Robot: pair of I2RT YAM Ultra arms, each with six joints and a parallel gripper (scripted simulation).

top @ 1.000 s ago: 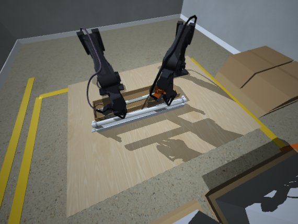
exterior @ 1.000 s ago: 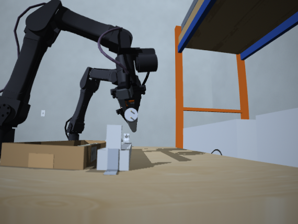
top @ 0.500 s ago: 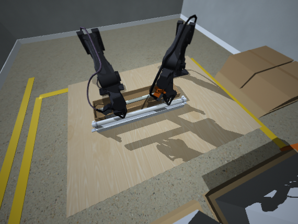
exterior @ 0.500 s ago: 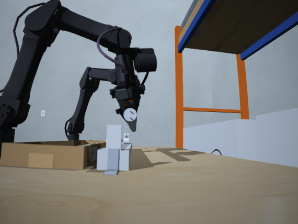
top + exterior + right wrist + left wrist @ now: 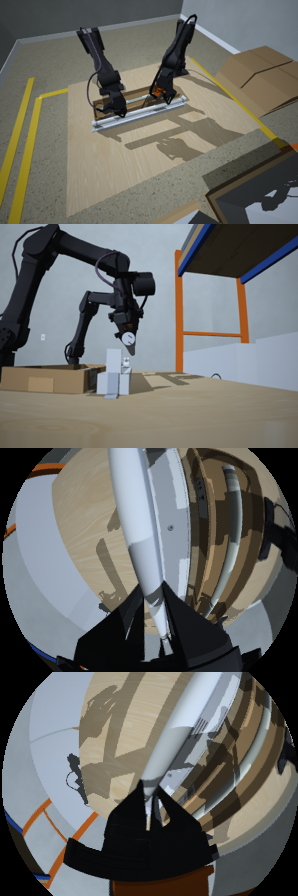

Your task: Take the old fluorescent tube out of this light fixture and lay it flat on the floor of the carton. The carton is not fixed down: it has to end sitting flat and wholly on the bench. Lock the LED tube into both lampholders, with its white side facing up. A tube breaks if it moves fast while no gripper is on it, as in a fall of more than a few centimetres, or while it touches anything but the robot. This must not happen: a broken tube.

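Now: the LED tube 120 mm to the left of my right hand and 10 mm below it. The rest, counted from my right hand: brown carton (170 mm behind, 130 mm to the left, 90 mm below); then white fixture (30 mm behind, 120 mm to the left, 60 mm below); then old fluorescent tube (170 mm behind, 130 mm to the left, 100 mm below).
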